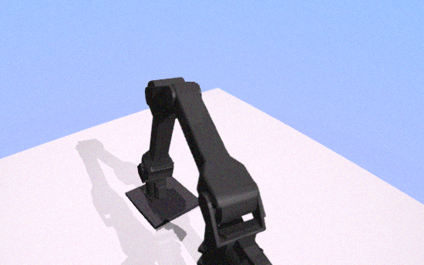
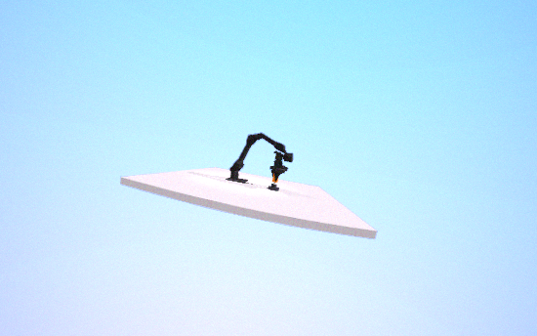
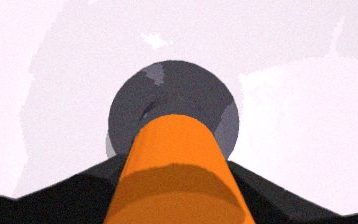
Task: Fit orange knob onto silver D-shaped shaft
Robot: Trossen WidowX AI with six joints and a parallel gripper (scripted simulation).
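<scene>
The dark pedestal is 40 mm below my gripper tip. From my gripper tip the other things lie so: orange knob: 30 mm above.
</scene>
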